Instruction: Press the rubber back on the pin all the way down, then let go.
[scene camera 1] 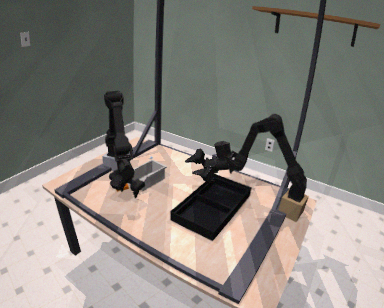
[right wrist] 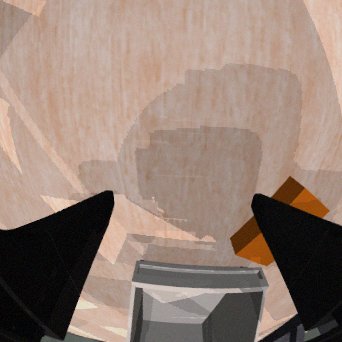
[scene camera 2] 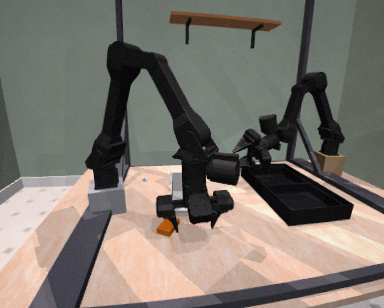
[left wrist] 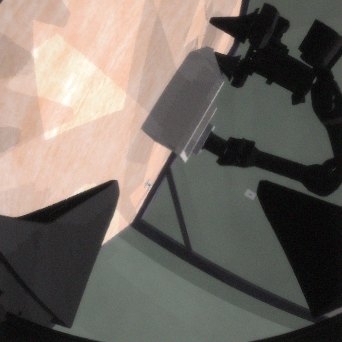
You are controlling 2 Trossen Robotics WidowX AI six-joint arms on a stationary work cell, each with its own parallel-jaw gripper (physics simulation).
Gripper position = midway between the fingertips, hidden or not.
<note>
My left gripper (scene camera 2: 232,160) is open, holding nothing. My right gripper (scene camera 2: 194,229) is open and touches an orange block (right wrist: 248,242). Also in view: a grey bin (right wrist: 162,294).
My left gripper is seen too in the left wrist view (left wrist: 189,187). My right gripper also shows in the right wrist view (right wrist: 184,199) and in the left wrist view (left wrist: 208,37). The left wrist view misses the orange block, which is hidden by the grey bin.
</note>
